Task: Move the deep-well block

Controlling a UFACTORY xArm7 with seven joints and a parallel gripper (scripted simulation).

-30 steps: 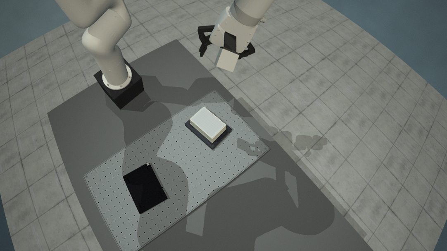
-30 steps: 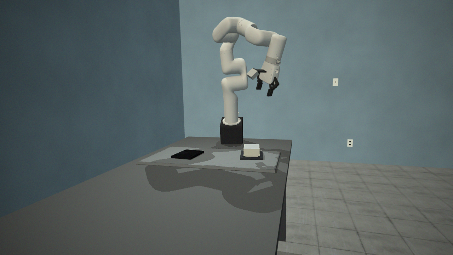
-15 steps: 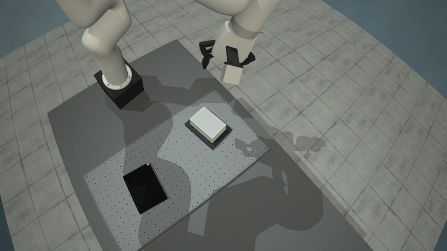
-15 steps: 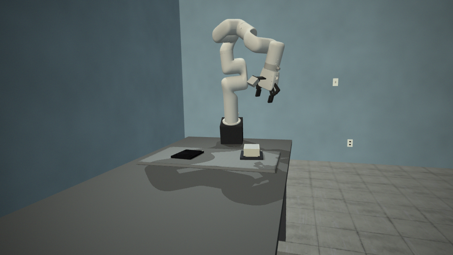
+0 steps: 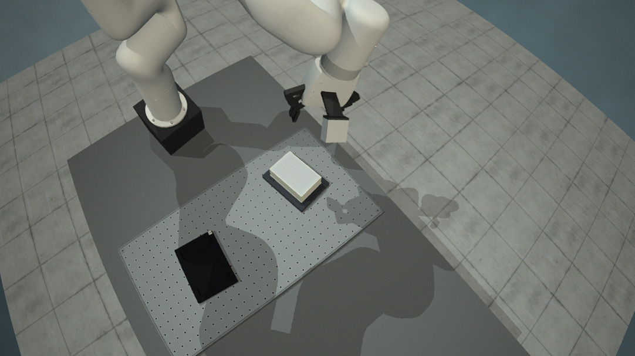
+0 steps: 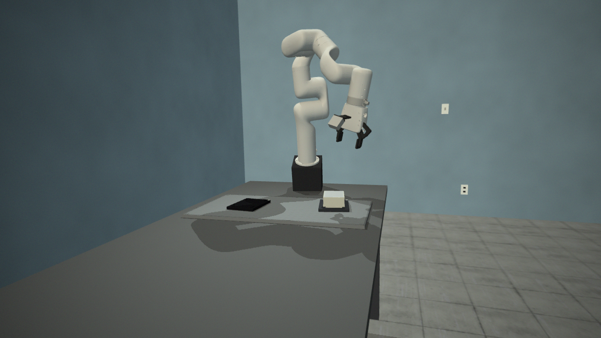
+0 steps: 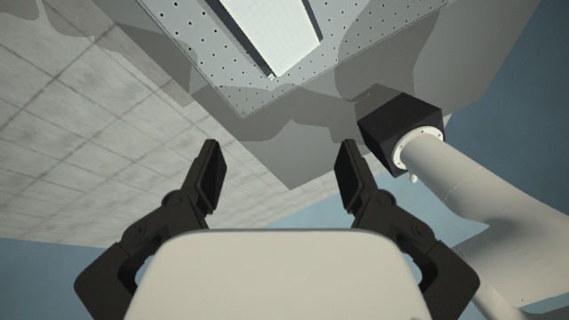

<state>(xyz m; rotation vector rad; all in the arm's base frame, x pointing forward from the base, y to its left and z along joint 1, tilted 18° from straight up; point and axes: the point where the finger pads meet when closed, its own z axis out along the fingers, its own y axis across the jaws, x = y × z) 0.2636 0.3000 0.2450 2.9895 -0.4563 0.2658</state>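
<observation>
My hand is 2 cm short of the cream 96-well deep-well block, 6 cm to the left of it and 23 cm above it. From my hand the other things lie so: dark plate nest N1 (2 cm ahead, 6 cm to the right, 26 cm below); black plate nest N2 (13 cm ahead, 39 cm to the right, 26 cm below).
</observation>
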